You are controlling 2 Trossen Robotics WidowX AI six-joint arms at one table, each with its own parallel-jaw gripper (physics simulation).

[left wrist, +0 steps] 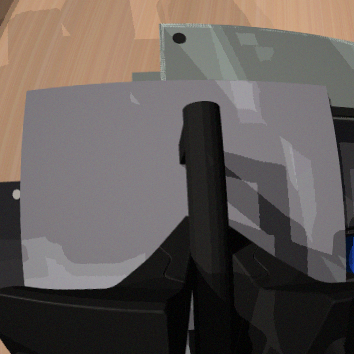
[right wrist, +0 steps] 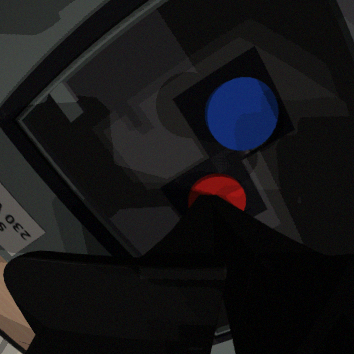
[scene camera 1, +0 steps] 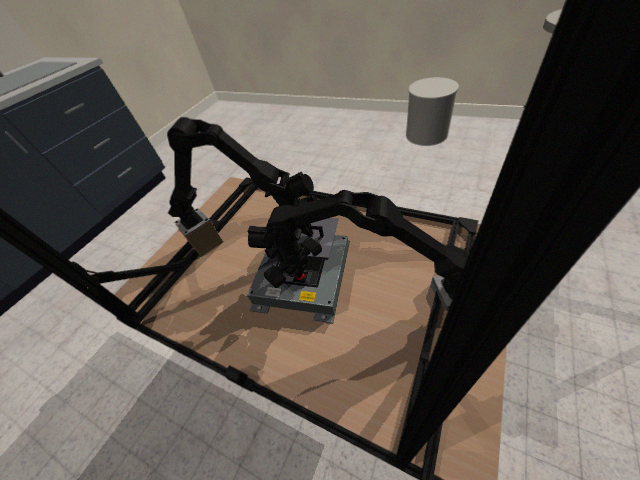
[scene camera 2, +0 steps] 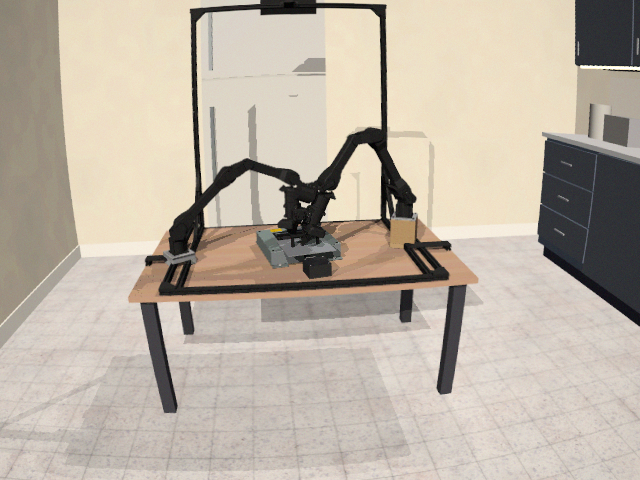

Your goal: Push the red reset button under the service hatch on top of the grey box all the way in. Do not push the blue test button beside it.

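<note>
The grey box [scene camera 1: 332, 272] [scene camera 2: 275, 251] [left wrist: 281, 56] lies in the middle of the wooden table. Its service hatch lid [left wrist: 105, 168] [scene camera 1: 330, 228] is lifted. My left gripper [left wrist: 199, 223] [scene camera 1: 314, 234] is shut on the lid's black handle [left wrist: 201, 147] and holds the lid up. In the opened recess the red reset button [right wrist: 225, 187] [scene camera 1: 300, 275] sits just below the blue test button [right wrist: 241, 113] [left wrist: 350, 253]. My right gripper [right wrist: 206, 203] [scene camera 1: 290, 273] is shut and empty; its tip rests on the near edge of the red button, apart from the blue one.
A yellow label [scene camera 1: 308, 296] marks the box's front edge. A small black block [scene camera 2: 316, 267] stands against the box. A tan block [scene camera 1: 205, 236] [scene camera 2: 403, 230] sits under the left arm's base. Black frame rails [scene camera 1: 237, 376] border the table.
</note>
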